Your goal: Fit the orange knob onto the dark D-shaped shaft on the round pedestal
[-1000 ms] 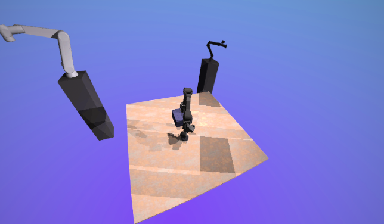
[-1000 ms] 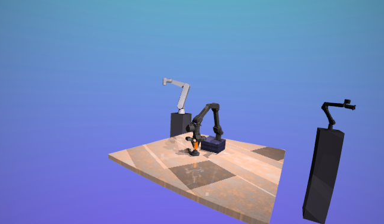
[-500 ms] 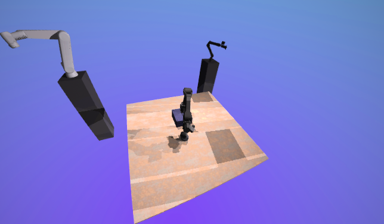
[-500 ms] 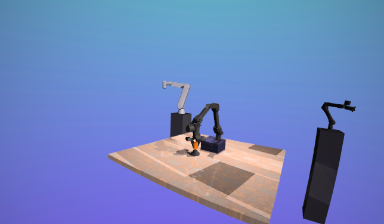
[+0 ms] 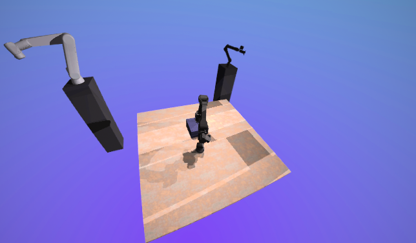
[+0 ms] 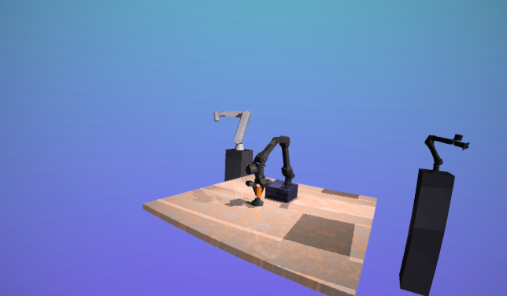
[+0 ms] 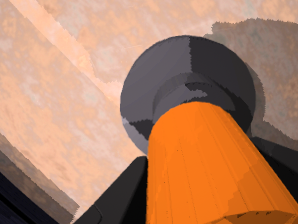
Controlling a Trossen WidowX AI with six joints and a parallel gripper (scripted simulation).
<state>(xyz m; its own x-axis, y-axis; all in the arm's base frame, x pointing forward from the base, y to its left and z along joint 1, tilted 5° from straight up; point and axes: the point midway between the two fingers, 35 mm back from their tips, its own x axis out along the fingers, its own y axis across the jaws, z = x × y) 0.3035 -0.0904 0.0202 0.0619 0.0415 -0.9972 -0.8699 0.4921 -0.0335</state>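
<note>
The orange knob lies 20 mm above my gripper tip. Round my gripper tip: round pedestal: 40 mm below.
</note>
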